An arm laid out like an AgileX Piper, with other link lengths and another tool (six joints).
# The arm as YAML. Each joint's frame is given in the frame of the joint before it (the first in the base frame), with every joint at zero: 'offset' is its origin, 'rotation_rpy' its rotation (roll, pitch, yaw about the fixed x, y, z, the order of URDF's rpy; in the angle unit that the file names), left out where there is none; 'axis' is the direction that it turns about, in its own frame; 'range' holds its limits. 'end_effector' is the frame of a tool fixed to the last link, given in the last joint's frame.
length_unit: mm
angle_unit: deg
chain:
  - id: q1
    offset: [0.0, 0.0, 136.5]
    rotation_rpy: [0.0, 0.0, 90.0]
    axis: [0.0, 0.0, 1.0]
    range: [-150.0, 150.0]
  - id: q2
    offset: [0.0, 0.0, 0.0]
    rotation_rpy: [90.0, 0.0, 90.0]
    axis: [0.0, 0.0, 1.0]
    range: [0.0, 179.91]
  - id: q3
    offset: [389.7, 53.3, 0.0]
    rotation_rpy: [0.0, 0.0, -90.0]
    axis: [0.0, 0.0, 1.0]
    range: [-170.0, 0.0]
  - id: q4
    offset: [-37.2, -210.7, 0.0]
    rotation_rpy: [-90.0, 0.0, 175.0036]
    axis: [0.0, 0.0, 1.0]
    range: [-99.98, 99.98]
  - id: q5
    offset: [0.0, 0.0, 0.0]
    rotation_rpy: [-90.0, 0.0, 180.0]
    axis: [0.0, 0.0, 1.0]
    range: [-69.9, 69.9]
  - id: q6
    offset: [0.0, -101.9, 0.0]
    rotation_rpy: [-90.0, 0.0, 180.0]
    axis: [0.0, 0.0, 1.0]
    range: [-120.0, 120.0]
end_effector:
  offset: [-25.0, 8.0, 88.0]
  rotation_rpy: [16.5, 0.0, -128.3]
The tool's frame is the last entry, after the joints.
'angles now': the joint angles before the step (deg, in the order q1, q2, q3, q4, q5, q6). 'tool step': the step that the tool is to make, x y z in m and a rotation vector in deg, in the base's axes. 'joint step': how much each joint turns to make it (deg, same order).
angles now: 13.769 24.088 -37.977 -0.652 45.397 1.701
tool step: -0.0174 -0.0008 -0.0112 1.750 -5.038 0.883
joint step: 0.009 -6.316 2.833 1.431 -1.826 -0.918
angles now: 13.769 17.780 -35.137 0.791 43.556 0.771
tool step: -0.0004 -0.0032 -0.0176 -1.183 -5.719 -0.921
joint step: -1.135 -4.371 6.248 -0.851 -7.168 -1.776
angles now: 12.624 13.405 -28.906 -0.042 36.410 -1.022
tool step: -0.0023 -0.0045 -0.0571 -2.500 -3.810 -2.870
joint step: -2.875 -7.266 13.145 -1.724 -9.144 -1.557
